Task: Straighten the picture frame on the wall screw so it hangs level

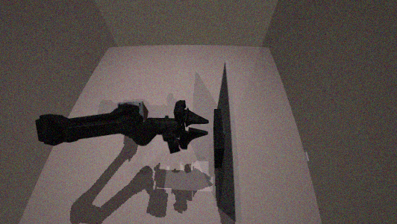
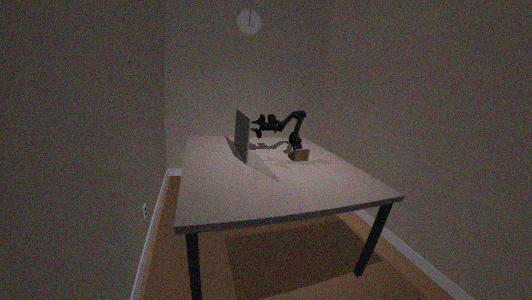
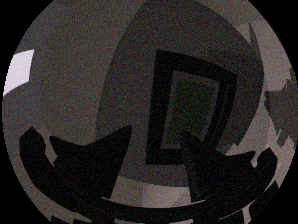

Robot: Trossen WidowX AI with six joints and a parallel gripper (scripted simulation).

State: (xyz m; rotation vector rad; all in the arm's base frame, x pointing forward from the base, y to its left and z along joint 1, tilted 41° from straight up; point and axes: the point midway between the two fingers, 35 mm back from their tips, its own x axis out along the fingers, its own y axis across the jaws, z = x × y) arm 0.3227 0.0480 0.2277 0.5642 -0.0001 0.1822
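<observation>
Now: gripper tip 50 mm short of the picture frame, 10 mm to the left of it and 50 mm above it. Also, from my gripper tip: wall panel 60 mm ahead, 10 mm to the right, 60 mm below.
</observation>
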